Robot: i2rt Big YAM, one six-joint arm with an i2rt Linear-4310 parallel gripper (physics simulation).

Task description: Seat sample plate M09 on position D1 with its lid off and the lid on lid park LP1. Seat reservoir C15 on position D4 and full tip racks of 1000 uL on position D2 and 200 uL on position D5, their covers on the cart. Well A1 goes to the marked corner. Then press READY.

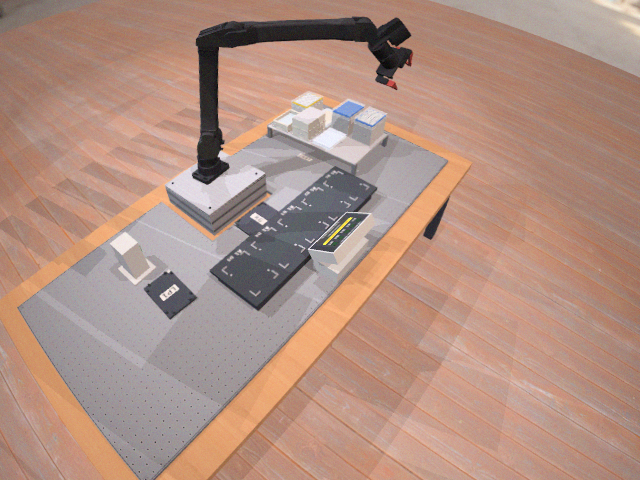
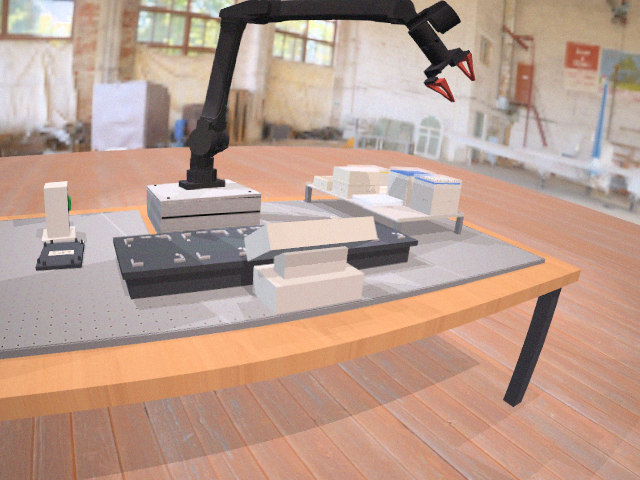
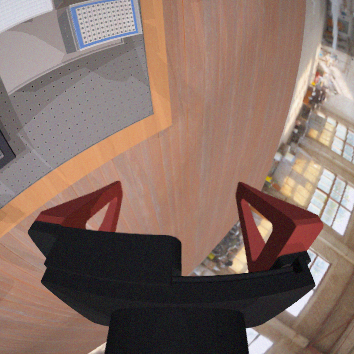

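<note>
My gripper (image 1: 403, 73) (image 2: 463, 90) (image 3: 178, 187) is open and empty, high above and beyond the cart end of the table. The white cart (image 1: 356, 152) (image 2: 405, 212) (image 3: 30, 56) carries a blue-edged tip rack (image 1: 370, 124) (image 2: 436, 197) (image 3: 105, 22), a box with a solid blue top (image 1: 348, 109), a yellow-edged box (image 1: 307, 99), a cream block (image 1: 308, 122) (image 2: 356, 181) and a flat white piece (image 1: 329, 137) (image 2: 377, 199). Labels are too small to read. The dark deck (image 1: 248, 279) (image 2: 170, 253) has bare marked positions. Lid park LP1 (image 1: 176, 303) (image 2: 45, 261) is bare.
A tilted display (image 1: 341, 235) (image 2: 315, 235) stands along the deck's front edge. A white post (image 1: 131, 255) (image 2: 55, 209) with a green button (image 2: 69, 203) stands beside LP1. Another dark pad (image 1: 246, 223) lies between the deck and the arm's grey base block (image 1: 232, 188) (image 2: 206, 209).
</note>
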